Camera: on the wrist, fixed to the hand. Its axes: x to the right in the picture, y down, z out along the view.
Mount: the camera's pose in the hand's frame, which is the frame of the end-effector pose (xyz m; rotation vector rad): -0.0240 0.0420 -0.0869 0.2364 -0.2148 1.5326
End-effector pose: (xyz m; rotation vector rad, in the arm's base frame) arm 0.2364 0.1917 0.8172 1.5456 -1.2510 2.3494
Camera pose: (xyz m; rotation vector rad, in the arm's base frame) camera 0.1648 0.2289 0.7591 -0.3542 1.2914 -1.2942
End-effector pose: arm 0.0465 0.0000 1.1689 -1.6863 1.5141 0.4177
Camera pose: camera -0.0214 -0.0463 1.2249 -0.0006 2.2939 1.0569
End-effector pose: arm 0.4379 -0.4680 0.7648 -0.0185 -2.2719 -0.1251
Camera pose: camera 0.5218 -0.4339 0.8059 -1.6134 -1.8653 0.9597
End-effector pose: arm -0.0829 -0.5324 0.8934 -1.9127 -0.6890 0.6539
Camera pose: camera -0.0316 -0.6176 0.8928 -1.8718 0.8976 1.7464
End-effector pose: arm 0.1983 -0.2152 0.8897 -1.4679 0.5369 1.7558
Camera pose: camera 0.2217 -0.3117 0.8848 0.4536 -1.7038 -2.3011
